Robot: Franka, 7 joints.
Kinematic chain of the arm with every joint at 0, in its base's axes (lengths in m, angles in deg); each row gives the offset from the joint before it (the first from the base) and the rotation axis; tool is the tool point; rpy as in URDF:
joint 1: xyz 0 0 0.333 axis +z
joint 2: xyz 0 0 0 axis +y
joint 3: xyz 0 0 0.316 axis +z
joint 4: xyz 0.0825 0 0 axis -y
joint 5: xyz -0.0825 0 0.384 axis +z
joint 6: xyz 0 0 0 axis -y
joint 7: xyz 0.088 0 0 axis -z
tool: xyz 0 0 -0.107 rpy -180 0 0
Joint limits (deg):
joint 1: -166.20..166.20
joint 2: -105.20..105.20
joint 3: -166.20..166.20
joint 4: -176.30..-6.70
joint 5: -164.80..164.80
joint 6: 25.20..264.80
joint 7: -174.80..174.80
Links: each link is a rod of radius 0.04 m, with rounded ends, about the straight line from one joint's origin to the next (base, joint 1, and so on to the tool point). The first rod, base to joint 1, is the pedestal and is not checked.
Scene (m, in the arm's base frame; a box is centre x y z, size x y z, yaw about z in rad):
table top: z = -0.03
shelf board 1: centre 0.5 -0.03 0.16 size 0.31 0.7 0.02 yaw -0
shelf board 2: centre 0.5 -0.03 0.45 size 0.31 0.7 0.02 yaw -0
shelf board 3: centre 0.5 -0.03 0.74 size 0.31 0.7 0.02 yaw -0
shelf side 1: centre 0.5 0.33 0.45 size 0.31 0.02 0.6 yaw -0
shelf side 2: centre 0.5 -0.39 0.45 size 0.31 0.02 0.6 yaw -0
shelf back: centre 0.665 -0.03 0.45 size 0.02 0.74 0.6 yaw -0
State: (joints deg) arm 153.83 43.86 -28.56 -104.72 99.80 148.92 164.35
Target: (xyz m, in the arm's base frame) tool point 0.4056 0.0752 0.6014
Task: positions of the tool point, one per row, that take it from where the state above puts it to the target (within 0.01 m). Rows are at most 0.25 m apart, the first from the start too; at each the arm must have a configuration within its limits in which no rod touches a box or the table.
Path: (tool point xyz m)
1: -0.2739 0.5784 0.1881
2: -0.1935 0.6176 0.2495
3: -0.1311 0.6362 0.3367
4: -0.0916 0.6312 0.4419
5: 0.1003 0.5470 0.4907
6: 0.2123 0.3979 0.5515
7: 0.2329 0.2270 0.5955
8: 0.1797 0.0752 0.6014
9: 0.2584 0.0832 0.6075
10: 0.3350 0.0829 0.6058
11: 0.4056 0.0752 0.6014

